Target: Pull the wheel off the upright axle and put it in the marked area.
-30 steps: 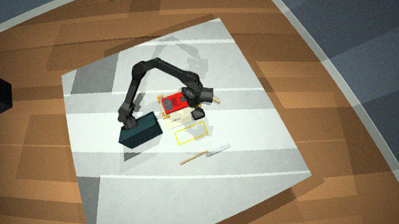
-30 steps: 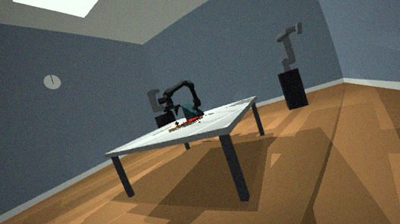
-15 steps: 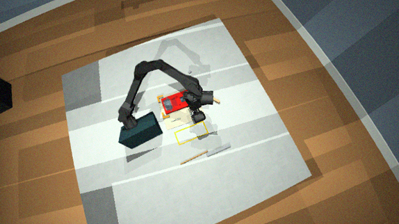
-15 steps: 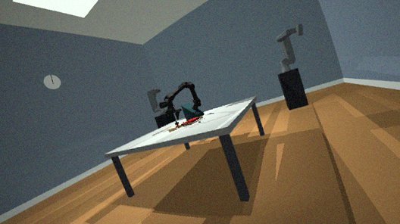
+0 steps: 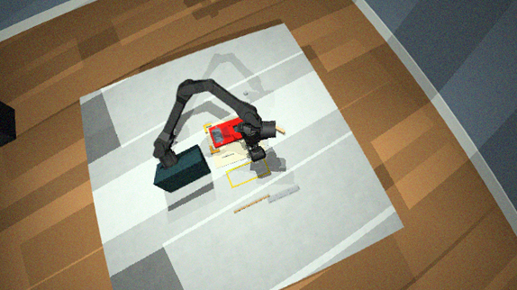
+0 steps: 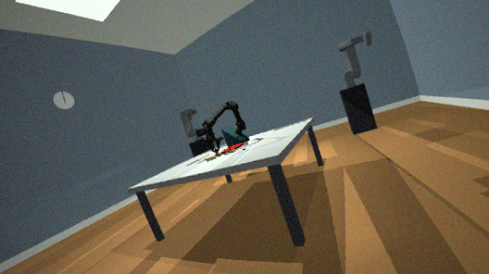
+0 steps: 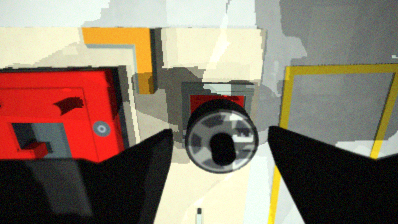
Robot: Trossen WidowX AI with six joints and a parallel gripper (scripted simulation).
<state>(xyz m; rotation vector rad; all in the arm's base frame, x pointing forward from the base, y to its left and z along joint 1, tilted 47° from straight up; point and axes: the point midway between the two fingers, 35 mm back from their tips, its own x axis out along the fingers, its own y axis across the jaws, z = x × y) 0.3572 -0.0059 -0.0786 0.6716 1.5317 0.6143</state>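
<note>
The wheel lies right at my gripper tip. Also, from my gripper tip: wooden block: 15 cm ahead, 4 cm to the left, 3 cm below; then thin wooden stick: 23 cm to the right, 12 cm behind, 4 cm below; then grey bar: 25 cm to the right, 3 cm below, 3 cm ahead.
</note>
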